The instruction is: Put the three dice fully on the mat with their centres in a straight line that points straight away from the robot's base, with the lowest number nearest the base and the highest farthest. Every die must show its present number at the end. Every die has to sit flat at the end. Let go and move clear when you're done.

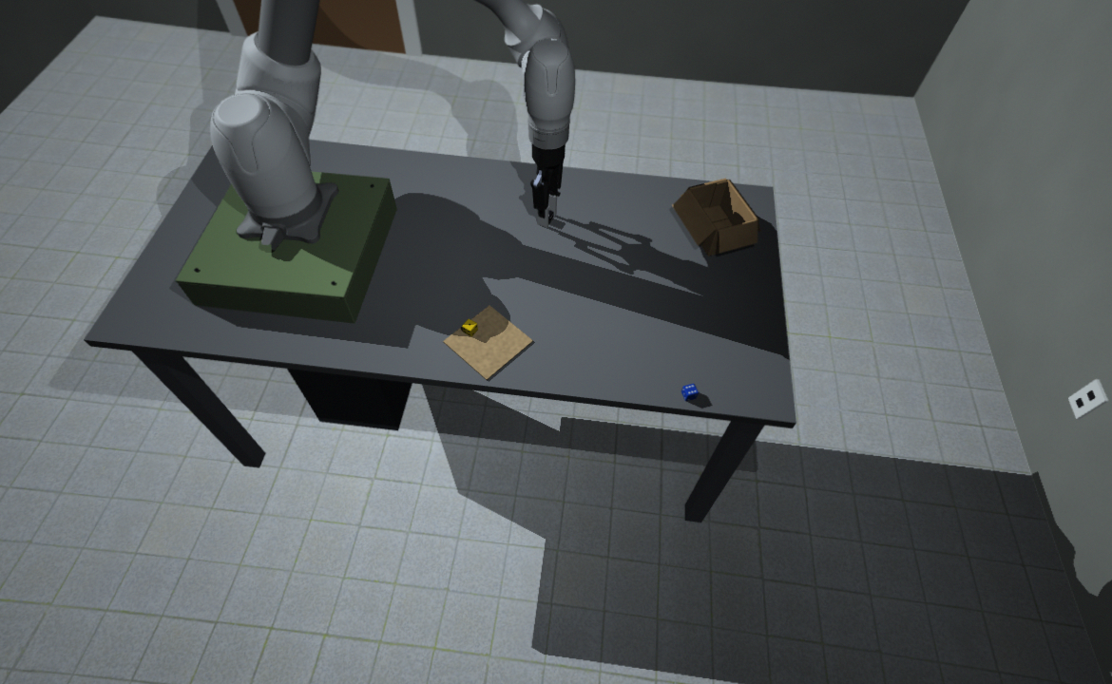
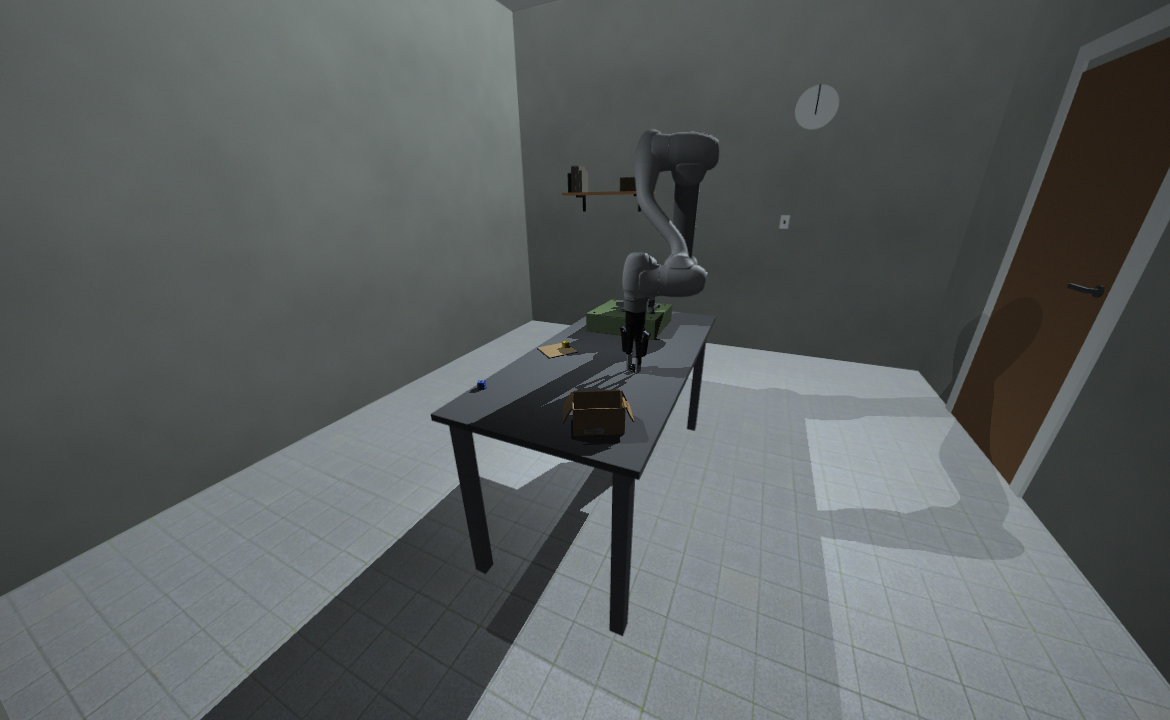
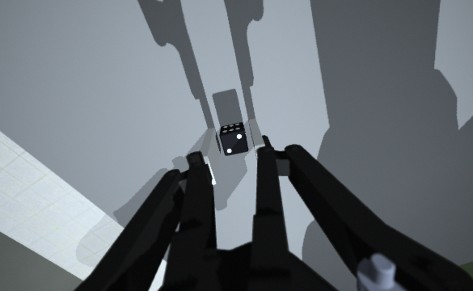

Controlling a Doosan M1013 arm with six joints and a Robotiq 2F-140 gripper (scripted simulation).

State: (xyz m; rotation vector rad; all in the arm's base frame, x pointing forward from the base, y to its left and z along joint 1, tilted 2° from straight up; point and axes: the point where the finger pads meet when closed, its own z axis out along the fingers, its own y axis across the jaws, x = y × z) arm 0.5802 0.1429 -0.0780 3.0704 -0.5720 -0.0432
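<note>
The black die is 2 cm below my hand. Round my hand: tan mat 39 cm to the right, 9 cm behind, 3 cm below; then cardboard box 42 cm ahead, 2 cm to the left, 1 cm above; then yellow die 37 cm to the right, 13 cm behind, 2 cm below.
</note>
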